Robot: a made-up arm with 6 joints.
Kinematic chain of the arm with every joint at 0, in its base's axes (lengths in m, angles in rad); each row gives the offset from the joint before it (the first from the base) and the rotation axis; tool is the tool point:
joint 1: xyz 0 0 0.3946 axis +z
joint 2: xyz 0 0 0 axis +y
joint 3: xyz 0 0 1.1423 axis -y
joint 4: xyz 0 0 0 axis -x
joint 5: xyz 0.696 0 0 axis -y
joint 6: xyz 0 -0.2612 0 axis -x
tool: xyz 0 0 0
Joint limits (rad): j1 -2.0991..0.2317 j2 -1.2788..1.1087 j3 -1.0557..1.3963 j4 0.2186..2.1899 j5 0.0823..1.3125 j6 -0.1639..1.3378
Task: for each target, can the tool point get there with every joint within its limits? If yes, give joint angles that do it. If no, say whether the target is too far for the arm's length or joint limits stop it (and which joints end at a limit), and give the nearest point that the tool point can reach.
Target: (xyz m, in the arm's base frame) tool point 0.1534 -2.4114 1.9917
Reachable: no: too far | nearest point 0.0999 -1.5699 1.4344 | short by 1.011 m
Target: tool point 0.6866 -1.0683 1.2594
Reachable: yes | joints -1.0236 0.4928 -0.0558 1.6880 0.3857 1.2004
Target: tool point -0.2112 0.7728 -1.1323
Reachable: no: joint limits stop it (at a limit: joint 1, joint 2, joint 3, joint 4) | nearest point 0.7531 0.3334 0.2079 | short by 1.709 m
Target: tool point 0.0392 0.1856 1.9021
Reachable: yes | joints -1.5735 -0.6132 -0.0863 1.7194 1.0413 1.0247
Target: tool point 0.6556 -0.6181 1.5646
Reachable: yes | joints -0.7192 0.1394 -0.1647 1.4437 0.4626 1.1870
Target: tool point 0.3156 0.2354 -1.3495
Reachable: no: joint limits stop it (at a limit: joint 1, joint 2, joint 3) | nearest point 0.8092 0.2486 0.1842 | short by 1.611 m
